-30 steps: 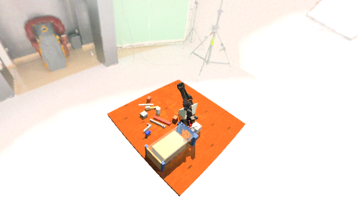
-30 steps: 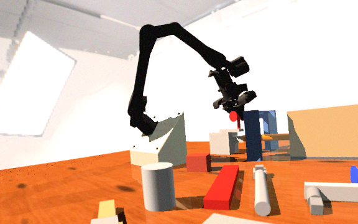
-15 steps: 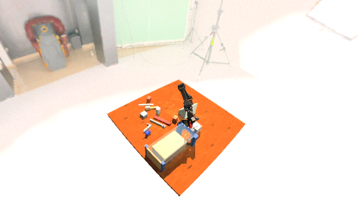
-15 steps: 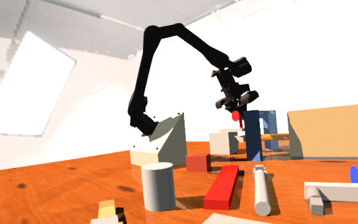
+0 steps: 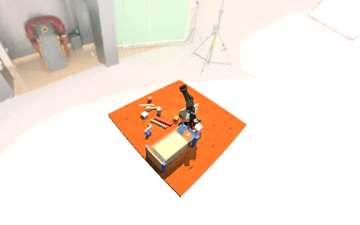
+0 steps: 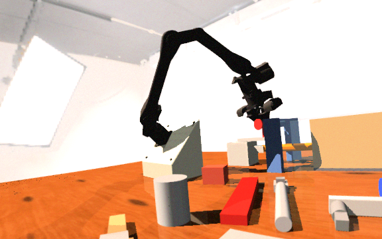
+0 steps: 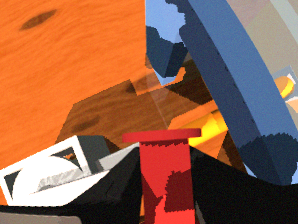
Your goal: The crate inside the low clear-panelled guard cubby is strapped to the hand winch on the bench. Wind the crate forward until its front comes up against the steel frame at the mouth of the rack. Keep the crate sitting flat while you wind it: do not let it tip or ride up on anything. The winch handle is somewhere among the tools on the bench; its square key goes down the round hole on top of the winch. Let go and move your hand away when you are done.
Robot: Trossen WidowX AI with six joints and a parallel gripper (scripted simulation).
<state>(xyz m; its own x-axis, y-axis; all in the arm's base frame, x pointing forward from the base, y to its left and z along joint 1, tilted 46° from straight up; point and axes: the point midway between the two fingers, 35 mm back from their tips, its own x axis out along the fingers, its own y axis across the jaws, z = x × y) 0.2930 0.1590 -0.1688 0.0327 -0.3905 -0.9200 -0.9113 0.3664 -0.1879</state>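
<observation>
My gripper tip is 5 cm short of the frame, 1 cm to the left of it and 3 cm above it. Also, from my gripper tip: winch 12 cm behind, 1 cm to the right, 10 cm below; red knob 1 cm behind, 2 cm to the right; clear-panelled cubby 30 cm ahead, 2 cm to the right, 2 cm below.
</observation>
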